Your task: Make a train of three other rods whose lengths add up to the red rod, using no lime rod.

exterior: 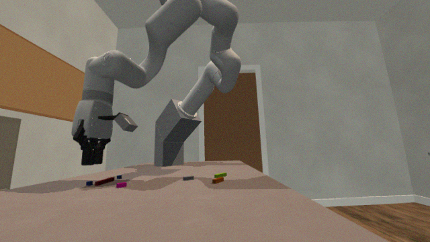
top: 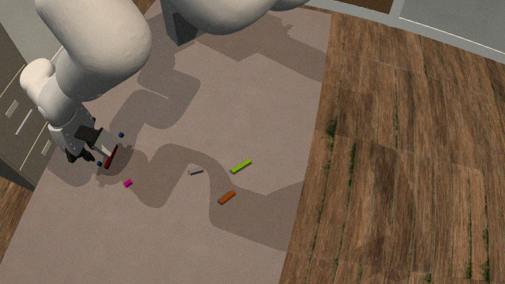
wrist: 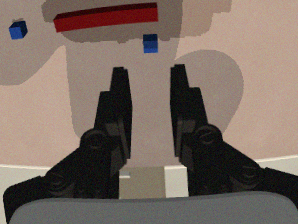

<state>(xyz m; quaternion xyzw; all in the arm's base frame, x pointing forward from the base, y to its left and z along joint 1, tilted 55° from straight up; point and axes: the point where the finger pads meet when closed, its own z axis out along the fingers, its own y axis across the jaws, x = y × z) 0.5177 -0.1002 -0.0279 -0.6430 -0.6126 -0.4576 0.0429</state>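
Right now the red rod is 3 cm behind my hand, 2 cm to the left of it and 7 cm below it. Also, from my hand: grey rod: 10 cm behind, 24 cm to the left, 7 cm below; orange rod: 8 cm behind, 34 cm to the left, 7 cm below; magenta rod: 1 cm ahead, 11 cm to the left, 7 cm below.
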